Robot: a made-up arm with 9 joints. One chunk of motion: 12 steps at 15 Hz.
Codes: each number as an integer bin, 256 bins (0 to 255) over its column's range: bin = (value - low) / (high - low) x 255, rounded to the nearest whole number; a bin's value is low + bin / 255 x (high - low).
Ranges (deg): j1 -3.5..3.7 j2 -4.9..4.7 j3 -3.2..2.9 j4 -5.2..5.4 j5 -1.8..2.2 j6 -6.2..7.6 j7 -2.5..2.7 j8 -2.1..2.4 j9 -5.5..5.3
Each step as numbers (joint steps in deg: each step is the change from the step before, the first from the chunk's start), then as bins.
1 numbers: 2.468 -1.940 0.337 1.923 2.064 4.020 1.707 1.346 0.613
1 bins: 211 79 148 171 246 189 206 195 144
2 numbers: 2.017 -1.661 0.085 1.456 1.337 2.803 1.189 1.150 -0.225
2 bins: 195 86 137 160 200 166 181 184 125
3 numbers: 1.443 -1.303 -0.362 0.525 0.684 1.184 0.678 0.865 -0.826
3 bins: 175 96 119 138 158 136 156 168 110
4 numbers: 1.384 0.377 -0.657 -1.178 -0.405 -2.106 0.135 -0.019 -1.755
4 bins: 173 140 106 97 89 76 129 118 88
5 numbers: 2.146 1.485 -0.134 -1.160 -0.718 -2.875 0.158 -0.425 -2.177
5 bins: 200 170 128 97 69 61 130 95 78
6 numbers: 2.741 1.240 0.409 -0.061 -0.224 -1.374 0.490 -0.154 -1.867
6 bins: 221 163 151 124 100 89 147 110 86
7 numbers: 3.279 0.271 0.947 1.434 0.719 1.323 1.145 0.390 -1.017
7 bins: 240 137 173 160 161 139 179 141 106
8 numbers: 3.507 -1.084 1.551 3.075 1.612 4.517 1.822 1.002 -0.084
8 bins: 248 101 199 199 218 198 212 176 128
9 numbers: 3.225 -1.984 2.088 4.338 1.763 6.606 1.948 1.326 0.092
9 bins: 238 77 221 229 227 237 218 194 132
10 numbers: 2.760 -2.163 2.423 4.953 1.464 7.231 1.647 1.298 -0.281
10 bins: 222 73 235 244 208 248 203 193 123
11 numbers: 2.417 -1.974 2.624 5.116 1.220 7.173 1.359 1.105 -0.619
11 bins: 210 78 243 248 193 247 189 182 115
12 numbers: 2.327 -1.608 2.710 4.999 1.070 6.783 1.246 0.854 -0.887
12 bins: 206 87 247 245 183 240 184 167 109
